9 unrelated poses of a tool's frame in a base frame.
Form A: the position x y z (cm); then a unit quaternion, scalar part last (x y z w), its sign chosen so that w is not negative.
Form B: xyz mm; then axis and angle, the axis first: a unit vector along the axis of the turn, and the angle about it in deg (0 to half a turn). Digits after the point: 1 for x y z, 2 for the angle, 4 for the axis.
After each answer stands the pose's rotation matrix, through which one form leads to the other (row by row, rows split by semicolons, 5 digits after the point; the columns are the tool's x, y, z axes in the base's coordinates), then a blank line. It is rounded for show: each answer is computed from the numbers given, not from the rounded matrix.
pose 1, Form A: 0.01, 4.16, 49.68, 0.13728, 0.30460, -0.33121, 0.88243
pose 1, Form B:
0.1, 41.6, 496.8, 0.2918, 0.6475, -0.7040, 56.13
0.59504 0.66816 0.44663; -0.50090 0.74291 -0.44405; -0.62851 0.04051 0.77675

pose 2, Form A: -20.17, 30.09, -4.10, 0.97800, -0.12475, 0.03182, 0.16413
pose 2, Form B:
-201.7, 300.9, -41.0, 0.9914, -0.1265, 0.0323, 161.11
0.96685 -0.25446 0.02129; -0.23357 -0.91500 -0.32898; 0.10319 0.31310 -0.94410

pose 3, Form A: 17.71, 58.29, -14.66, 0.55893, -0.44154, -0.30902, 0.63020
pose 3, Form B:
177.1, 582.9, -146.6, 0.7199, -0.5687, -0.3980, 101.87
0.41910 -0.10409 -0.90195; -0.88306 0.18421 -0.43158; 0.21107 0.97736 -0.01471

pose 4, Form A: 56.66, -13.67, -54.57, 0.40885, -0.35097, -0.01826, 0.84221
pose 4, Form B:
566.6, -136.7, -545.7, 0.7583, -0.6510, -0.0339, 65.25
0.75297 -0.25623 -0.60612; -0.31775 0.66501 -0.67586; 0.57626 0.70150 0.41932

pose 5, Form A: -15.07, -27.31, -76.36, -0.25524, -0.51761, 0.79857, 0.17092
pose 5, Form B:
-150.7, -273.1, -763.6, -0.2591, -0.5253, 0.8105, 160.32
-0.81128 -0.00875 -0.58460; 0.53722 -0.40573 -0.73945; -0.23072 -0.91395 0.33386

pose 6, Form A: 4.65, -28.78, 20.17, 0.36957, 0.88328, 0.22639, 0.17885
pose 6, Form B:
46.5, -287.8, 201.7, 0.3756, 0.8978, 0.2301, 159.39
-0.66286 0.57188 0.48328; 0.73384 0.62433 0.26773; -0.14861 0.53212 -0.83352

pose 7, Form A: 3.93, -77.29, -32.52, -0.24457, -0.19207, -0.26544, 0.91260
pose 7, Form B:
39.3, -772.9, -325.2, -0.5982, -0.4698, -0.6492, 48.27
0.78530 0.57843 -0.22073; -0.39053 0.73945 0.54835; 0.48040 -0.34442 0.80659

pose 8, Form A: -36.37, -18.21, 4.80, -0.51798, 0.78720, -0.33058, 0.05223
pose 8, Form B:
-363.7, -182.1, 48.0, -0.5187, 0.7883, -0.3310, 174.01
-0.45794 -0.78098 0.42470; -0.85004 0.24483 -0.46636; 0.26024 -0.57457 -0.77598

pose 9, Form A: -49.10, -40.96, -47.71, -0.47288, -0.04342, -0.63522, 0.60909
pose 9, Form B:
-491.0, -409.6, -477.1, -0.5962, -0.0547, -0.8009, 104.95
0.18922 0.81488 0.54787; -0.73275 -0.25425 0.63122; 0.65366 -0.52089 0.54900

